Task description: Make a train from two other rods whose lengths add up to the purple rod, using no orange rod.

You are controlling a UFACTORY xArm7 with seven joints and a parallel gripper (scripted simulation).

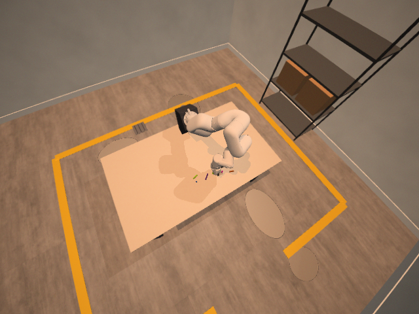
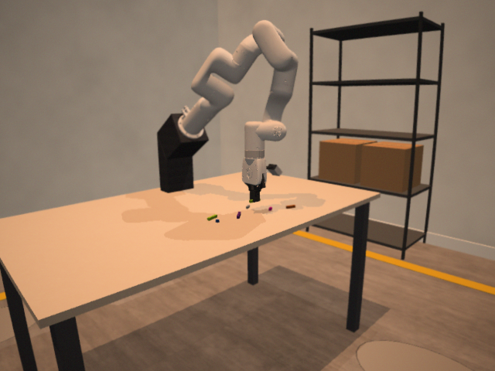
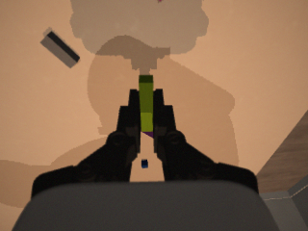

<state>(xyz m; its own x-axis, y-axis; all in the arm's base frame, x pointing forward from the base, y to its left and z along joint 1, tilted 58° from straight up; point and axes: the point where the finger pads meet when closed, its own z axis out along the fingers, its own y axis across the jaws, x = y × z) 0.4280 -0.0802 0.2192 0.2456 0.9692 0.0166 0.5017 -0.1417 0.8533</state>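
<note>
My gripper is now 16 cm to the left of the small blue rod, 8 cm past it and 6 cm above it. Also, from my hand: purple rod (6 cm to the right, 6 cm below, 4 cm behind); then grey rod (6 cm below, 6 cm behind, 5 cm to the left); then magenta rod (6 cm to the left, 6 cm below, 4 cm ahead).
</note>
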